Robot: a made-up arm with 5 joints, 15 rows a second.
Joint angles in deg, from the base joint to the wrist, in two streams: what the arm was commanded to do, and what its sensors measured. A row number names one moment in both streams.
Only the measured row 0 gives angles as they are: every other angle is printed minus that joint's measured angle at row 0.
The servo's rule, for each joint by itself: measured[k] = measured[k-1] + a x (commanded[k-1-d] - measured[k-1]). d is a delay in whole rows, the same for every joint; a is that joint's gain. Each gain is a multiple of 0.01, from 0.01 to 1. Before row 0 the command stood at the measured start. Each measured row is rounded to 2 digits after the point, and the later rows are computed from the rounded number. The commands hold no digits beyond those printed.
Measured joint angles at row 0: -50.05, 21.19, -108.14, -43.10, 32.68
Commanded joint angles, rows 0 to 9: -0.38, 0.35, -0.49, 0.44, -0.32; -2.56, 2.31, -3.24, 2.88, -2.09; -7.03, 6.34, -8.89, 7.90, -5.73; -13.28, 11.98, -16.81, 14.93, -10.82; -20.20, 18.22, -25.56, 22.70, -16.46; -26.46, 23.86, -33.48, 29.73, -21.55; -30.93, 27.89, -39.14, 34.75, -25.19; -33.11, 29.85, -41.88, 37.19, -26.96; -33.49, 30.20, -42.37, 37.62, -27.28; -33.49, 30.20, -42.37, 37.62, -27.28
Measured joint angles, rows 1 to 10: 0.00, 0.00, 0.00, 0.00, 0.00; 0.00, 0.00, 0.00, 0.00, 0.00; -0.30, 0.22, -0.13, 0.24, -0.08; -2.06, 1.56, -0.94, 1.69, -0.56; -5.94, 4.62, -3.01, 5.11, -1.80; -11.67, 9.33, -6.60, 10.51, -3.96; -18.32, 15.02, -11.53, 17.21, -6.96; -24.67, 20.68, -17.24, 24.10, -10.46; -29.55, 25.29, -22.93, 29.96, -14.00; -32.33, 28.21, -27.86, 33.94, -17.11
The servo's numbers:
d 2
a 0.78 0.64 0.26 0.55 0.24

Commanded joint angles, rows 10 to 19: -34.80, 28.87, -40.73, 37.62, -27.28; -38.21, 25.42, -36.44, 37.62, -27.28; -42.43, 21.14, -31.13, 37.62, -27.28; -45.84, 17.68, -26.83, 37.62, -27.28; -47.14, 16.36, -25.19, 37.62, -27.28; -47.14, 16.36, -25.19, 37.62, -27.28; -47.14, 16.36, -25.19, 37.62, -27.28; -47.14, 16.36, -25.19, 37.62, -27.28; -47.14, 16.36, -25.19, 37.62, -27.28; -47.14, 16.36, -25.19, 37.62, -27.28
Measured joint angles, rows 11 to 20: -33.23, 29.48, -31.63, 35.96, -19.55; -33.43, 29.94, -34.42, 36.87, -21.41; -34.50, 29.26, -36.06, 37.28, -22.82; -37.39, 26.80, -36.16, 37.47, -23.89; -41.32, 23.18, -34.85, 37.55, -24.70; -44.85, 19.66, -32.76, 37.59, -25.32; -46.64, 17.55, -30.79, 37.61, -25.79; -47.03, 16.79, -29.33, 37.62, -26.15; -47.12, 16.51, -28.25, 37.62, -26.42; -47.14, 16.41, -27.45, 37.62, -26.63
